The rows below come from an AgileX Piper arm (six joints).
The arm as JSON. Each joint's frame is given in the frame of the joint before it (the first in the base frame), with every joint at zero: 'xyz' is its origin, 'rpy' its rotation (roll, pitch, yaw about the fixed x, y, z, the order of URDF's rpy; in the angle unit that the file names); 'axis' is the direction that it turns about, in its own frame. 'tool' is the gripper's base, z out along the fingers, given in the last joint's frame.
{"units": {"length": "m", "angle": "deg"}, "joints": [
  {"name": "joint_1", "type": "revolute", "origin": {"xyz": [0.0, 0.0, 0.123], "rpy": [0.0, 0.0, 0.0]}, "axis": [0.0, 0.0, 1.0]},
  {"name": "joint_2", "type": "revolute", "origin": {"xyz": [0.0, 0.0, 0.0], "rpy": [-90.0, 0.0, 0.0]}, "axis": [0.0, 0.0, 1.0]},
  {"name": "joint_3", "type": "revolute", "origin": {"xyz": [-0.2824, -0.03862, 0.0], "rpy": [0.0, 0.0, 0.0]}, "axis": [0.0, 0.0, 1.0]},
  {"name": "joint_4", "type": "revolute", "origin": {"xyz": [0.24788, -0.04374, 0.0], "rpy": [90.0, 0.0, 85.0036]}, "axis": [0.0, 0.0, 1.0]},
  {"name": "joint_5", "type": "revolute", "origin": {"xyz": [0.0, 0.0, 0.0], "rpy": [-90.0, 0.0, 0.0]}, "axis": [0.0, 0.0, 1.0]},
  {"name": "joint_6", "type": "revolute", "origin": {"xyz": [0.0, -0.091, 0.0], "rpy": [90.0, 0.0, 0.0]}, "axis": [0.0, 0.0, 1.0]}
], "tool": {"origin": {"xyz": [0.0, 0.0, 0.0], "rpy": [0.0, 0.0, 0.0]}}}
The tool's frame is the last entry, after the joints.
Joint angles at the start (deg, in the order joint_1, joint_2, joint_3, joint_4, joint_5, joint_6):
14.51, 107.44, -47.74, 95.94, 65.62, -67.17
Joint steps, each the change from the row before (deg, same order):
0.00, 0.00, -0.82, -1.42, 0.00, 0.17
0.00, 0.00, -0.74, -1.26, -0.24, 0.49
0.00, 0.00, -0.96, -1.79, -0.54, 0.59
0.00, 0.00, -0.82, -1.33, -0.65, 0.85
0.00, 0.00, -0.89, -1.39, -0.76, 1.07
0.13, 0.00, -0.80, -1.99, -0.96, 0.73
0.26, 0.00, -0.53, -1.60, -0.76, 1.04
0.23, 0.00, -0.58, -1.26, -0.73, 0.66
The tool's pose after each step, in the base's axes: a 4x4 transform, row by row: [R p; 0 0 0 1], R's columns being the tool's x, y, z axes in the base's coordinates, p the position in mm. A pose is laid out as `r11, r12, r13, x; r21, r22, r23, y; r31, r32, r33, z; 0, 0, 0, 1`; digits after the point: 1 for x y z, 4 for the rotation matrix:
-0.9692, -0.2376, 0.0642, 283.7; -0.0098, 0.2980, 0.9545, 158.8; -0.2459, 0.9245, -0.2911, 164.7; 0, 0, 0, 1
-0.9670, -0.2490, 0.0546, 285.2; -0.0251, 0.3062, 0.9516, 159.1; -0.2536, 0.9188, -0.3023, 165.9; 0, 0, 0, 1
-0.9631, -0.2655, 0.0434, 287.2; -0.0459, 0.3213, 0.9459, 159.4; -0.2651, 0.9090, -0.3216, 167.0; 0, 0, 0, 1
-0.9613, -0.2726, 0.0393, 289.4; -0.0569, 0.3362, 0.9401, 159.5; -0.2695, 0.9015, -0.3387, 167.9; 0, 0, 0, 1
-0.9600, -0.2777, 0.0370, 291.9; -0.0662, 0.3532, 0.9332, 159.6; -0.2722, 0.8934, -0.3574, 168.9; 0, 0, 0, 1
-0.9558, -0.2925, 0.0287, 293.4; -0.0873, 0.3759, 0.9225, 159.9; -0.2806, 0.8793, -0.3848, 168.9; 0, 0, 0, 1
-0.9548, -0.2966, 0.0197, 293.8; -0.1036, 0.3941, 0.9132, 160.8; -0.2786, 0.8699, -0.4071, 168.5; 0, 0, 0, 1
-0.9521, -0.3054, 0.0157, 294.8; -0.1163, 0.4093, 0.9050, 161.7; -0.2828, 0.8598, -0.4252, 168.7; 0, 0, 0, 1

